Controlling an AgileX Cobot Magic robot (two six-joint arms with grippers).
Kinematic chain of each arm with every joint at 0, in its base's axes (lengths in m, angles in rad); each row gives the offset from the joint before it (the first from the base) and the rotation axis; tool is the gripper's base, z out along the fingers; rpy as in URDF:
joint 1: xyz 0 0 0.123 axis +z
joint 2: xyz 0 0 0 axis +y
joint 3: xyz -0.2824 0 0.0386 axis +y
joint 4: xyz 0.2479 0 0.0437 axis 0.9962 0 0.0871
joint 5: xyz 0 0 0 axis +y
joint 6: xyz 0.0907 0 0.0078 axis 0.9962 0 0.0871
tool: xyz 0 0 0 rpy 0 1.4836 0
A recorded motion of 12 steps. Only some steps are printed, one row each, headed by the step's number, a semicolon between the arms.
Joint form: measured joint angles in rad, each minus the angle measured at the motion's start. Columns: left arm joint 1, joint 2, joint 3, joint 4, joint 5, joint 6; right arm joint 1, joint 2, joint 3, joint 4, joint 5, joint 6.
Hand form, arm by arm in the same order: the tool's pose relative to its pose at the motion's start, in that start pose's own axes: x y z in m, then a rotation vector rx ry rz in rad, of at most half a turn. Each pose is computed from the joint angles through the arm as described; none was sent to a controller.
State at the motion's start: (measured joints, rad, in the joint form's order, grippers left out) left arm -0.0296 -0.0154 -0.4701 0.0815 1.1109 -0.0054; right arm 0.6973 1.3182 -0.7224 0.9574 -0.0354 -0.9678
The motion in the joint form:
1: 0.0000 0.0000 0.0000 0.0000 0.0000 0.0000; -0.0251 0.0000 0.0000 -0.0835 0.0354 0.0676
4: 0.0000 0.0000 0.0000 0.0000 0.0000 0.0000; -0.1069 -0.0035 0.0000 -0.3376 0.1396 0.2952
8: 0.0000 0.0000 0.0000 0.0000 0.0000 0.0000; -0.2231 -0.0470 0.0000 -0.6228 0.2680 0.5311
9: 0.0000 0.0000 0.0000 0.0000 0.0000 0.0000; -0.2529 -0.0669 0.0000 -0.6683 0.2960 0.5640
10: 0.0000 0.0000 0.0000 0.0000 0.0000 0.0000; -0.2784 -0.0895 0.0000 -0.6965 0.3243 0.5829
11: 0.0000 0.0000 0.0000 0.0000 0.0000 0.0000; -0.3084 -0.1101 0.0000 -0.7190 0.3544 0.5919
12: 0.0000 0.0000 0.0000 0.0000 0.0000 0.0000; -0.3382 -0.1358 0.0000 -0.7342 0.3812 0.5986
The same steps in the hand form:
1: 0.0000 0.0000 0.0000 0.0000 0.0000 0.0000; 0.0019 -0.0043 0.0001 -0.0073 0.0204 -0.0039
4: 0.0000 0.0000 0.0000 0.0000 0.0000 0.0000; 0.0096 -0.0208 -0.0017 -0.0009 0.1008 0.0118
8: 0.0000 0.0000 0.0000 0.0000 0.0000 0.0000; 0.0164 -0.0482 -0.0168 0.0704 0.1940 0.0283
9: 0.0000 0.0000 0.0000 0.0000 0.0000 0.0000; 0.0166 -0.0550 -0.0232 0.0948 0.2058 0.0325
10: 0.0000 0.0000 0.0000 0.0000 0.0000 0.0000; 0.0163 -0.0602 -0.0302 0.1140 0.2139 0.0373
11: 0.0000 0.0000 0.0000 0.0000 0.0000 0.0000; 0.0168 -0.0661 -0.0371 0.1351 0.2259 0.0411
12: 0.0000 0.0000 0.0000 0.0000 0.0000 0.0000; 0.0164 -0.0715 -0.0452 0.1574 0.2292 0.0487

